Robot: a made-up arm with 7 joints. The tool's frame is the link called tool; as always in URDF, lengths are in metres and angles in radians.
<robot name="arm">
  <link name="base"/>
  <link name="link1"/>
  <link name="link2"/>
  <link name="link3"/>
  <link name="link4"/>
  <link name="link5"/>
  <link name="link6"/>
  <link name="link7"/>
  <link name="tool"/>
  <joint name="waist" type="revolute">
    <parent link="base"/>
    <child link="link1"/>
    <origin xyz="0 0.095 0"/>
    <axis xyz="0 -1 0"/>
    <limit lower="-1.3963" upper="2" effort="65" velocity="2.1"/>
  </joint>
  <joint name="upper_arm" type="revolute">
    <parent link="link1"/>
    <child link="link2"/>
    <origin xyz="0 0.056 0"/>
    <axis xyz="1 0 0"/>
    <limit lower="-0.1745" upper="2" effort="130" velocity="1.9"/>
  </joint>
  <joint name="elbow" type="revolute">
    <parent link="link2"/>
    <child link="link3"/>
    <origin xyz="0 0 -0.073"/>
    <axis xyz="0 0 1"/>
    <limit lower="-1.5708" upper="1.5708" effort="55" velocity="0.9"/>
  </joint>
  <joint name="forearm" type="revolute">
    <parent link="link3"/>
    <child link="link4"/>
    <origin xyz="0 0 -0.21"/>
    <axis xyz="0 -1 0"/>
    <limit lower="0" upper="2.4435" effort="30" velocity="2.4"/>
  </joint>
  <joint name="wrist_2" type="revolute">
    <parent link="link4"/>
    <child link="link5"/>
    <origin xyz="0 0 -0.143"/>
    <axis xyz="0 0 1"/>
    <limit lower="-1.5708" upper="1.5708" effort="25" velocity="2.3"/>
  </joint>
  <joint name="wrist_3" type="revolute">
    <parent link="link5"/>
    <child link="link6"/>
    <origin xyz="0 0 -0.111"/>
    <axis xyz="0 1 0"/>
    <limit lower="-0.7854" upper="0.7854" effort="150" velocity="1.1"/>
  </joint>
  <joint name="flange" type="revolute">
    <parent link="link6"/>
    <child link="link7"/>
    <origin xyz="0 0 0"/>
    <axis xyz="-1 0 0"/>
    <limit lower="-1.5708" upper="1.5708" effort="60" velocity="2.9"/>
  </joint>
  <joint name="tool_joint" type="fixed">
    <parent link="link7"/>
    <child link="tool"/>
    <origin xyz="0 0 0"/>
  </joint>
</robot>
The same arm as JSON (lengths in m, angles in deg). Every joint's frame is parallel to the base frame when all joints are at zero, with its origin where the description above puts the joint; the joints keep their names.
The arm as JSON. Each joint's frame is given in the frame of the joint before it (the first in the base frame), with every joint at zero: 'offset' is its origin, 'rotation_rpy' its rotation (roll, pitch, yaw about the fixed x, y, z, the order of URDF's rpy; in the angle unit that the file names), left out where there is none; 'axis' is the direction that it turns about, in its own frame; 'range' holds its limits. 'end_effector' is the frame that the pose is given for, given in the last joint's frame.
{"length_unit": "m", "angle_unit": "deg", "chain": [{"id": "waist", "offset": [0.0, 0.095, 0.0], "axis": [0.0, -1.0, 0.0], "range": [-80.0, 114.59]}, {"id": "upper_arm", "offset": [0.0, 0.056, 0.0], "axis": [1.0, 0.0, 0.0], "range": [-10.0, 114.59]}, {"id": "elbow", "offset": [0.0, 0.0, -0.073], "axis": [0.0, 0.0, 1.0], "range": [-90.0, 90.0]}, {"id": "forearm", "offset": [0.0, 0.0, -0.21], "axis": [0.0, -1.0, 0.0], "range": [0.0, 140.0]}, {"id": "wrist_2", "offset": [0.0, 0.0, -0.143], "axis": [0.0, 0.0, 1.0], "range": [-90.0, 90.0]}, {"id": "wrist_3", "offset": [0.0, 0.0, -0.111], "axis": [0.0, 1.0, 0.0], "range": [-45.0, 45.0]}, {"id": "flange", "offset": [0.0, 0.0, 0.0], "axis": [-1.0, 0.0, 0.0], "range": [-90.0, 90.0]}], "end_effector": {"offset": [0.0, 0.0, 0.0]}}
